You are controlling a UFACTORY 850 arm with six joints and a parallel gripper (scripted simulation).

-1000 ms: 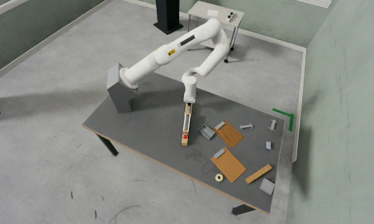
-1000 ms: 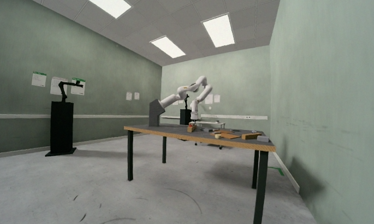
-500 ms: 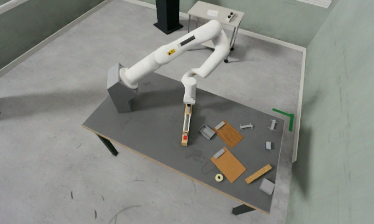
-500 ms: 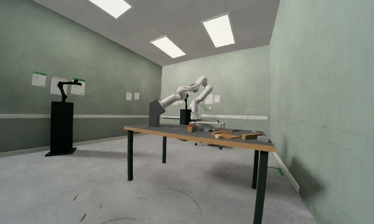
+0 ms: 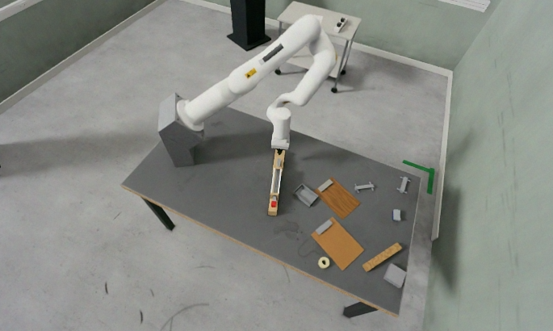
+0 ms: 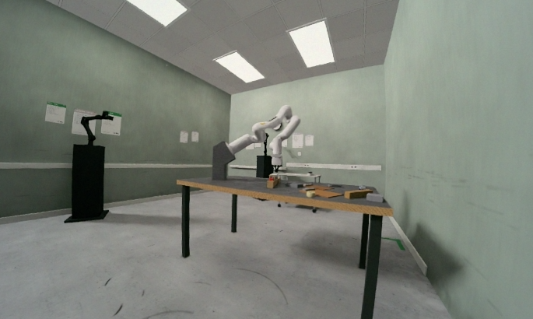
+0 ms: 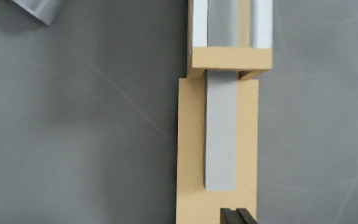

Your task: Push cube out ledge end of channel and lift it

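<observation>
The red cube is 210 mm ahead of my hand, 240 mm to the right of it and 60 mm below it. From my hand the other things lie so: wooden bar 790 mm ahead, 100 mm below; then grey tray 280 mm ahead, 40 mm to the right, 110 mm below; then wooden channel 120 mm ahead, 140 mm to the right, 60 mm below.
</observation>
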